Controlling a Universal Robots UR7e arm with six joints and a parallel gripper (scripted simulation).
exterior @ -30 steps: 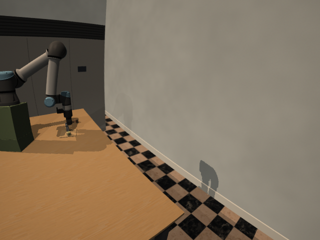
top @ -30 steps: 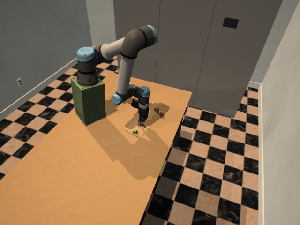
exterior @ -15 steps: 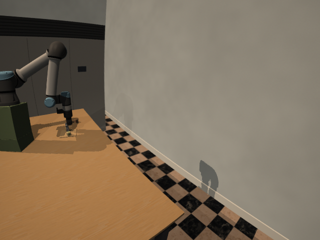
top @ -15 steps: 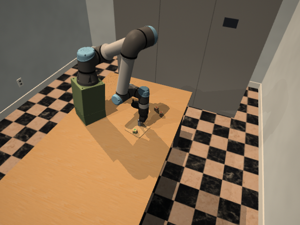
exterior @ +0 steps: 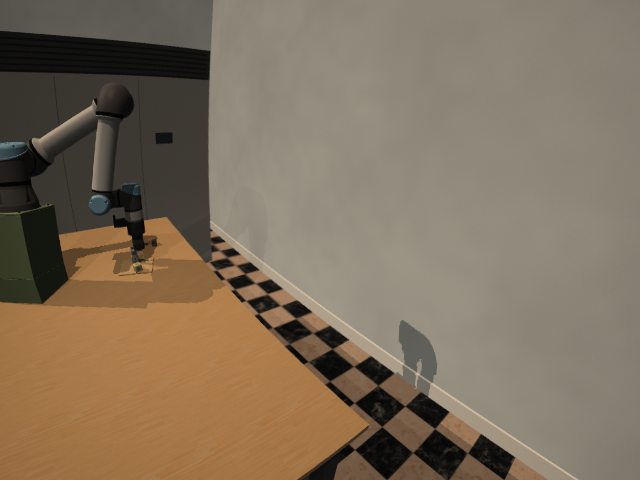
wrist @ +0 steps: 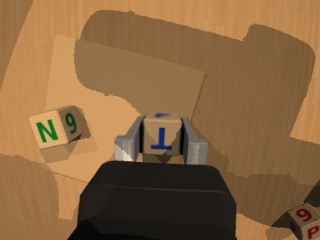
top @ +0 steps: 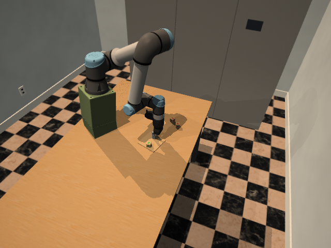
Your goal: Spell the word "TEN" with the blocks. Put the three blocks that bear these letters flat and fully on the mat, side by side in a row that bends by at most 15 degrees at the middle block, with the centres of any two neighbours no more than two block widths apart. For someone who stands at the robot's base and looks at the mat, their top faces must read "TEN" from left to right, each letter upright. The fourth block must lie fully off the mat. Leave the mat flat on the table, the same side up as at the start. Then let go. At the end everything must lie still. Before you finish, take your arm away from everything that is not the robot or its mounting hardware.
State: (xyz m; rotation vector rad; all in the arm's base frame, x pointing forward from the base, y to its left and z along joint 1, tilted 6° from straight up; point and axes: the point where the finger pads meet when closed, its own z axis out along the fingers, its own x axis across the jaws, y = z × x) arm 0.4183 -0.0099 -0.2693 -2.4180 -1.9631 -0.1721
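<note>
Right now the mat is 5 cm to the right of my hand, 2 cm below it and 1 cm behind it.
</note>
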